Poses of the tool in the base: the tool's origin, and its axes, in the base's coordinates. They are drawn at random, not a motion.
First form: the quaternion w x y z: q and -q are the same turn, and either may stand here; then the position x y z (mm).
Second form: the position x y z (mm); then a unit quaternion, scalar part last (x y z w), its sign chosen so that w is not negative. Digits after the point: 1 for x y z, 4 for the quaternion.
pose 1, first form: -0.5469, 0.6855, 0.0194, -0.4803, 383.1, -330.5, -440.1
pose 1, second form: 383.1, -330.5, -440.1, -0.6855, -0.0194, 0.4803, 0.5469
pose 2, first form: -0.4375, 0.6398, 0.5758, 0.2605, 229.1, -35.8, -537.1
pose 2, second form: 229.1, -35.8, -537.1, -0.6398, -0.5758, -0.2605, 0.4375
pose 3, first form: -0.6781, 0.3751, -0.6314, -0.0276, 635.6, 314.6, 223.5
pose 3, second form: 635.6, 314.6, 223.5, -0.3751, 0.6314, 0.0276, 0.6781
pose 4, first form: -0.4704, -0.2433, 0.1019, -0.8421, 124.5, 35.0, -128.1
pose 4, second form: 124.5, 35.0, -128.1, 0.2433, -0.1019, 0.8421, 0.4704
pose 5, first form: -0.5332, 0.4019, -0.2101, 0.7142, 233.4, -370.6, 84.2
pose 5, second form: 233.4, -370.6, 84.2, -0.4019, 0.2101, -0.7142, 0.5332
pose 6, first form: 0.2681, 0.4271, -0.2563, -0.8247, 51.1, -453.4, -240.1
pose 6, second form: 51.1, -453.4, -240.1, 0.4271, -0.2563, -0.8247, 0.2681
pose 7, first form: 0.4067, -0.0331, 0.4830, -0.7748, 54.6, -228.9, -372.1
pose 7, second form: 54.6, -228.9, -372.1, -0.0331, 0.4830, -0.7748, 0.4067
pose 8, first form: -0.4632, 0.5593, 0.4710, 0.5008, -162.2, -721.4, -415.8
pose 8, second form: -162.2, -721.4, -415.8, -0.5593, -0.4710, -0.5008, 0.4632
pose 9, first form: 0.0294, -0.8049, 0.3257, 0.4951, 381.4, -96.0, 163.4
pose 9, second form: 381.4, -96.0, 163.4, -0.8049, 0.3257, 0.4951, 0.0294
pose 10, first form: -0.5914, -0.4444, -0.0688, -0.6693, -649.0, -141.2, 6.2
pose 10, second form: -649.0, -141.2, 6.2, 0.4444, 0.0688, 0.6693, 0.5914
